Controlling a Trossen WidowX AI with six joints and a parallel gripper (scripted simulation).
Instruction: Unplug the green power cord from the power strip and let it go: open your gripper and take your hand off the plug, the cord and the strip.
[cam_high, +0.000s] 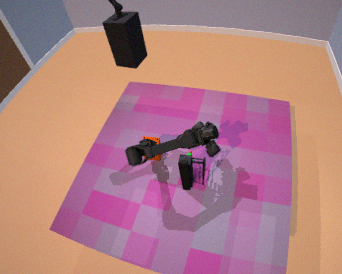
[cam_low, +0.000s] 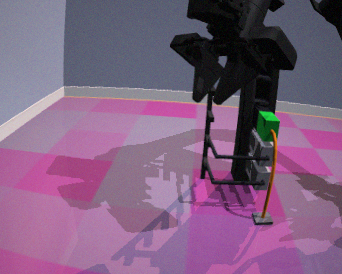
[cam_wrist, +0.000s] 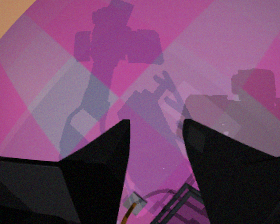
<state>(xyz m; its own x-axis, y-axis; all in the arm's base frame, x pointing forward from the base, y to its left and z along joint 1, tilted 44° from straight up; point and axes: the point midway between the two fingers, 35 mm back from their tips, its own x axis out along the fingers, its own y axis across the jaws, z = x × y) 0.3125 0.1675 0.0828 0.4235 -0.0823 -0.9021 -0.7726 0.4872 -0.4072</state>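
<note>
My gripper tip is now 90 mm past the green plug, 130 mm to the left of it and 50 mm above it.
</note>
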